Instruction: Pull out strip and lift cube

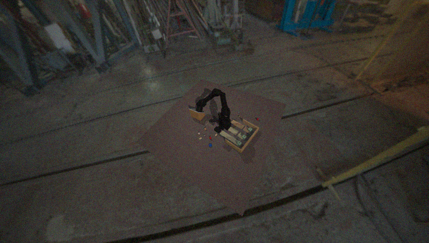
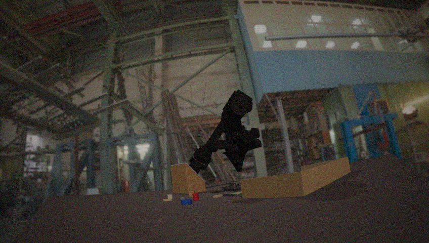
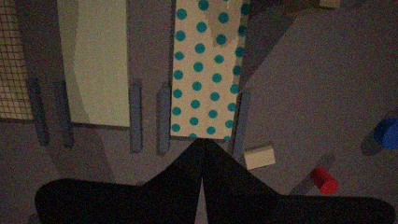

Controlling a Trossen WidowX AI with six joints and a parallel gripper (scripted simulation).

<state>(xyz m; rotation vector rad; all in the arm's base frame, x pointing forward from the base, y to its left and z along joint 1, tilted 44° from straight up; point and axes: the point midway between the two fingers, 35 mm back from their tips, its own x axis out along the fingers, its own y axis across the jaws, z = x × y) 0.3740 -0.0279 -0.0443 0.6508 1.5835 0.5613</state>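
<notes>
The pale plain strip is 50 mm ahead of my gripper tip, 90 mm to the left of it and 70 mm below it. From my gripper tip the other things lie so: blue piece (30 mm behind, 190 mm to the right, 70 mm below); cream piece (220 mm behind, 150 mm to the right, 70 mm below).
</notes>
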